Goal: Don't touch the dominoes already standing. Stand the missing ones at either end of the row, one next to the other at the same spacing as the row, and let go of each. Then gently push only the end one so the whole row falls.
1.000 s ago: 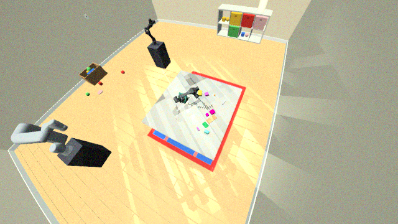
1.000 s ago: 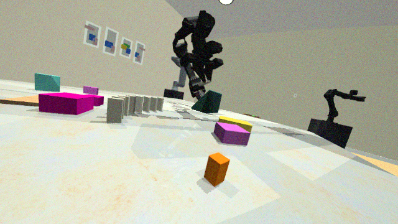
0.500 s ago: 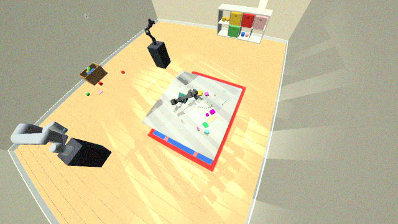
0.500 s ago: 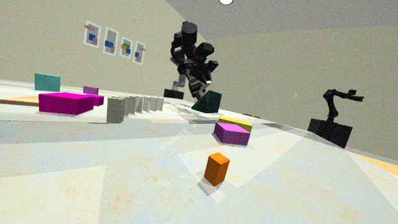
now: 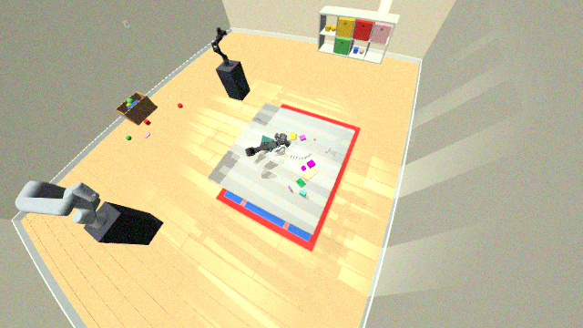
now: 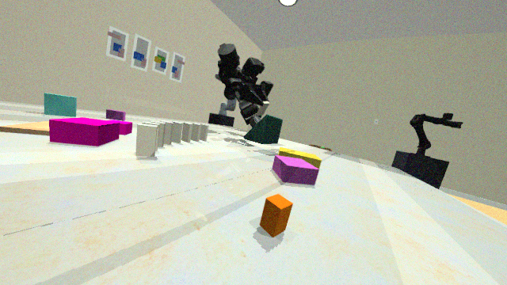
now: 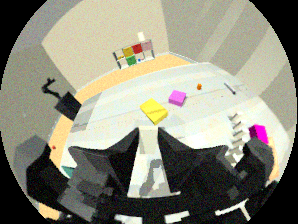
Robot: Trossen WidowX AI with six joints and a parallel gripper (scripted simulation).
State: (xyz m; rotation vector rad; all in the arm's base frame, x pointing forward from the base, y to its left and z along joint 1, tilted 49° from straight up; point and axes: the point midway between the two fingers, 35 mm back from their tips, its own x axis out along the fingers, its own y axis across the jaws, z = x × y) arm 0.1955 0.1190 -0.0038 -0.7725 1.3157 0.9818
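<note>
Right now my gripper tip is 2 cm short of the flat yellow block, 14 cm to the right of it and 13 cm above it. Also, from my gripper tip: magenta block: 36 cm ahead, 14 cm to the right, 13 cm below; then orange block: 28 cm ahead, 18 cm to the left, 13 cm below; then purple block: 14 cm ahead, 16 cm to the left, 13 cm below.
</note>
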